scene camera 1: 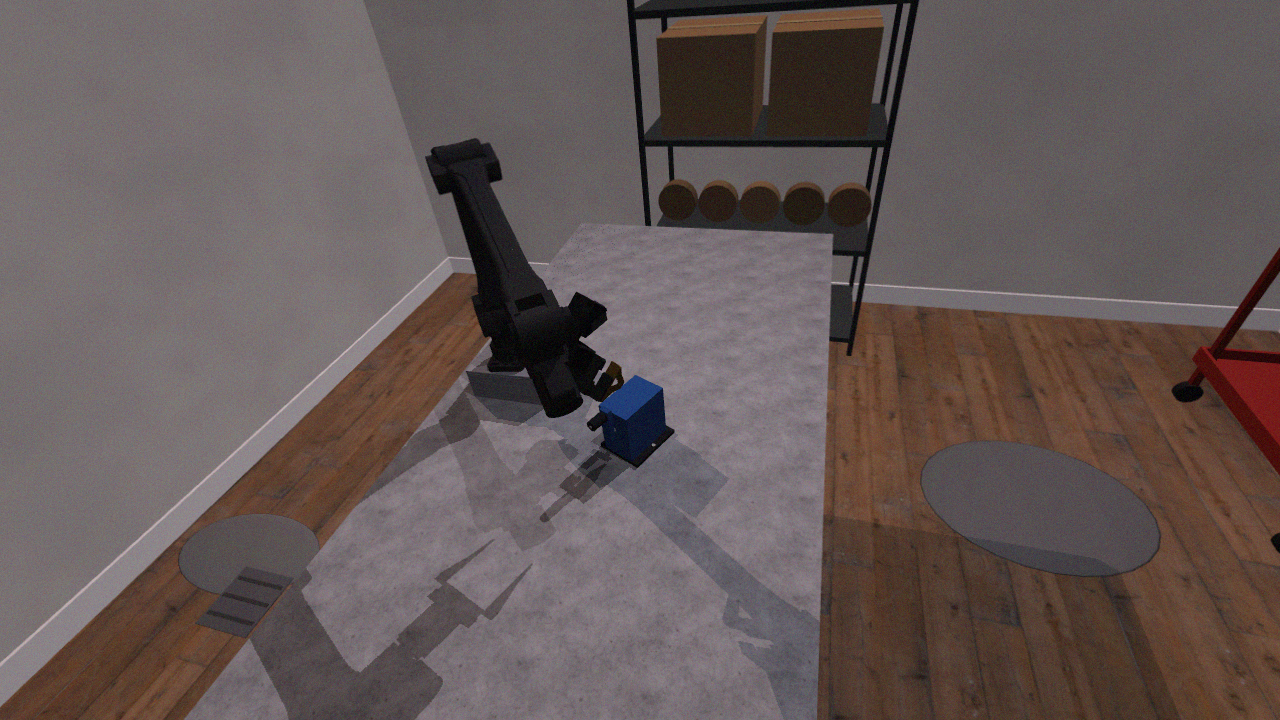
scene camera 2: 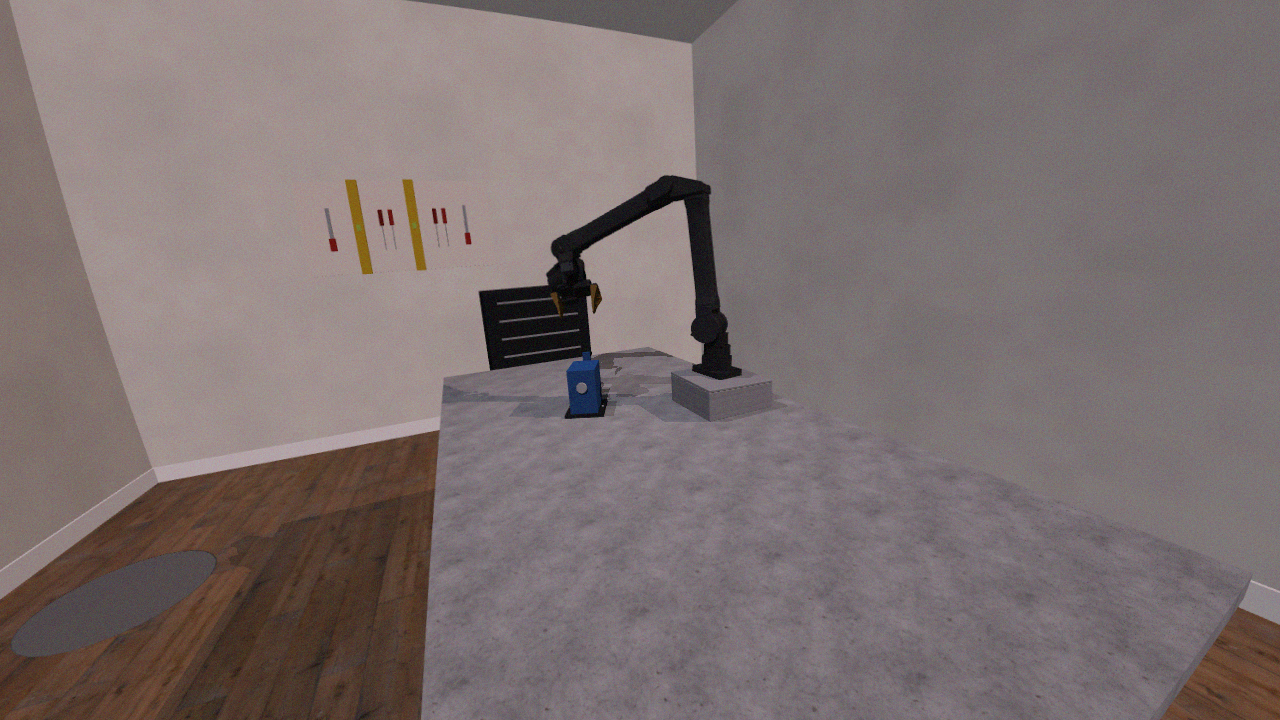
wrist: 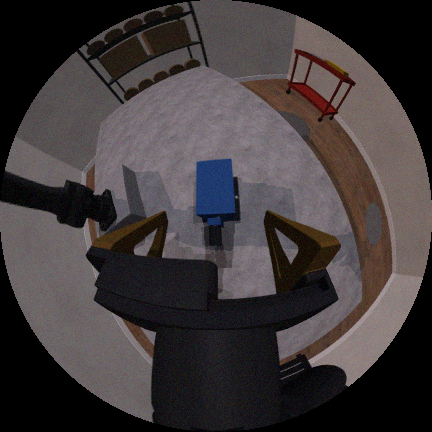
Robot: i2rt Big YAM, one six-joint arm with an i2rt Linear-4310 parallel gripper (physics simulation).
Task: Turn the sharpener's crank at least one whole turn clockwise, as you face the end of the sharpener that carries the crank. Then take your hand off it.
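Places are measured from the arm's base along level axes (x ahead, y left, z up), in metres.
Pixels of known places: gripper, fingertip midpoint: (scene camera 1: 602,371) (scene camera 2: 577,315) (wrist: 215,215); arm's base, link origin: (scene camera 1: 512,356) (scene camera 2: 716,372) (wrist: 106,209).
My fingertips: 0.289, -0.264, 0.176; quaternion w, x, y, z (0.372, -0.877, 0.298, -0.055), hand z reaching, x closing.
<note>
For each thing: its top centre in the pictures, then the offset to it from my fingertips, as dx, dy, dz. "*": a spot on its surface instead. Level surfaces: height alone.
- black handle, surface spot: (wrist: 215,234) (scene camera 1: 597,417) * -0.021, -0.006, -0.109
- crank's upper part, surface spot: (scene camera 2: 587,356) * -0.010, +0.022, -0.119
- table, surface height: dz -0.257
The sharpener (scene camera 1: 632,418) (scene camera 2: 584,394) (wrist: 215,187) is a blue box upright on a dark base plate on the table. Its crank has a black handle (scene camera 1: 596,421) (wrist: 215,234) that sticks out from the end facing the wrist camera's lower side. In scene view 2, the crank's upper part (scene camera 2: 587,356) shows above the far top edge of the box. My gripper (scene camera 2: 578,312) (wrist: 215,215) is open and empty, its ochre fingers pointing down above the sharpener's crank end, apart from it. In the wrist view the handle shows between the fingers. In scene view 1 the wrist partly hides the fingers.
The arm stands on a grey block (scene camera 1: 505,387) (scene camera 2: 720,395) beside the sharpener on the table (scene camera 1: 716,582) (scene camera 2: 716,555). A shelf rack (scene camera 1: 639,107) with boxes stands beyond one table end, and a black slotted panel (scene camera 2: 537,326) beyond the other. A red cart (scene camera 1: 1253,394) (wrist: 312,97) stands off the table.
</note>
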